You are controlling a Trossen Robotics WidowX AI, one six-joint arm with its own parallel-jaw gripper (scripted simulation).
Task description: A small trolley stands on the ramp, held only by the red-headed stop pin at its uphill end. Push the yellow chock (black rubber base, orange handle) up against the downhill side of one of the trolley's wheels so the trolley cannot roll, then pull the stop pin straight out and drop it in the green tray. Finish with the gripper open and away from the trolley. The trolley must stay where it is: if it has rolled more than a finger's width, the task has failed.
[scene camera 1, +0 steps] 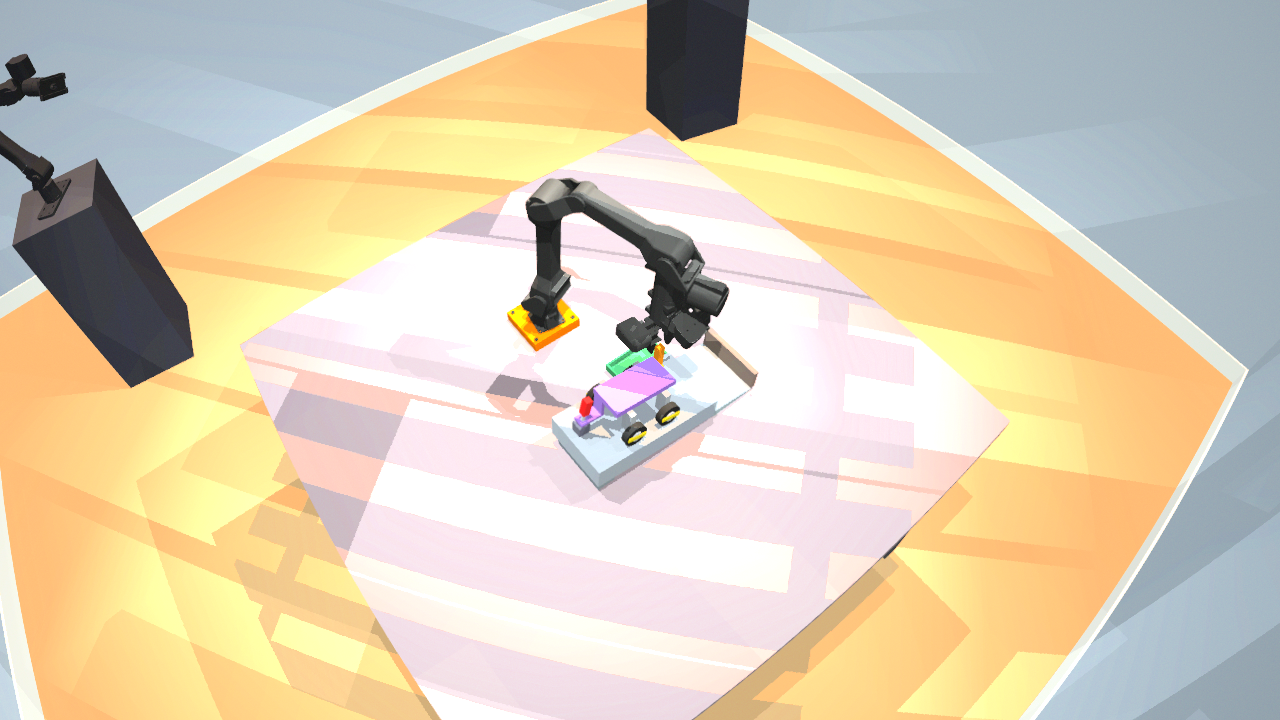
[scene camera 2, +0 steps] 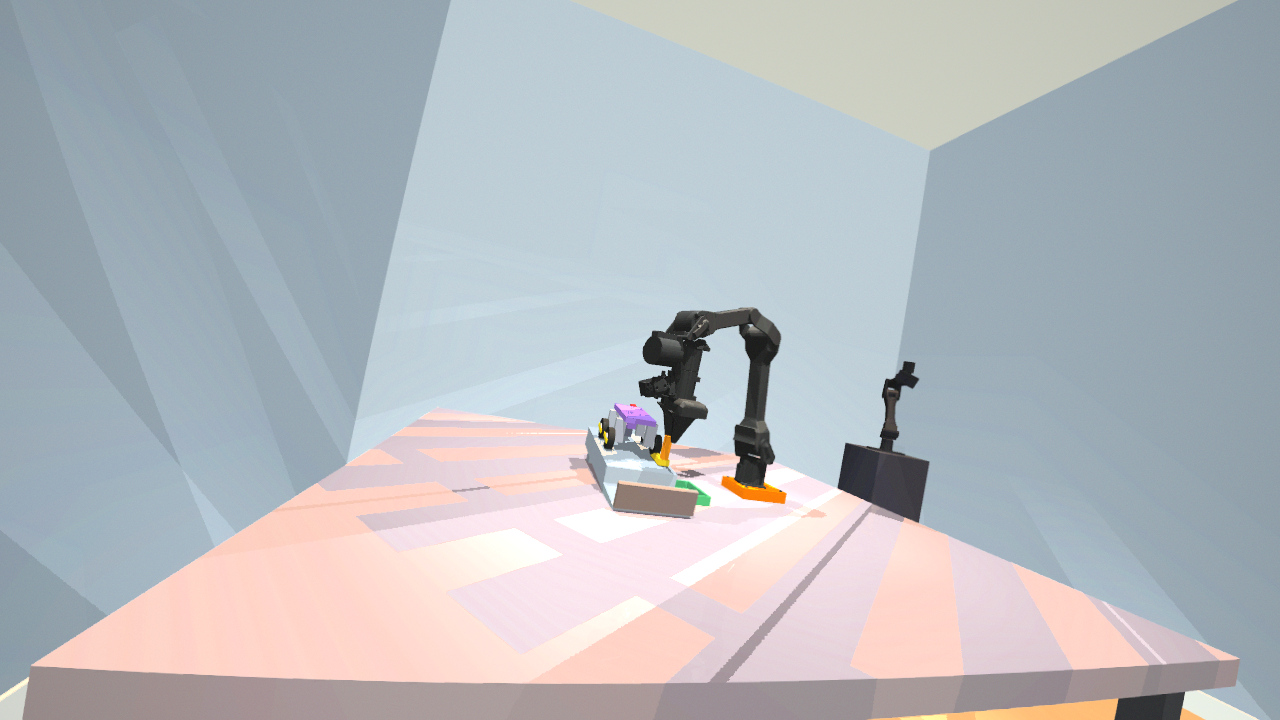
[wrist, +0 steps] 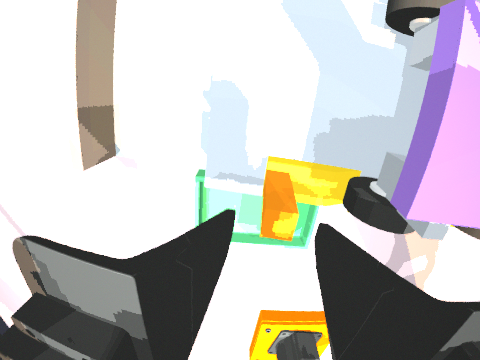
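Note:
Here I see my gripper (scene camera 1: 658,347), the gripper (scene camera 2: 670,440) and again the gripper (wrist: 275,225). There is a purple-decked trolley (scene camera 1: 644,380) too, and I find the purple-decked trolley (scene camera 2: 612,430) and the purple-decked trolley (wrist: 427,187) as well. I also see a yellow chock (wrist: 288,181).

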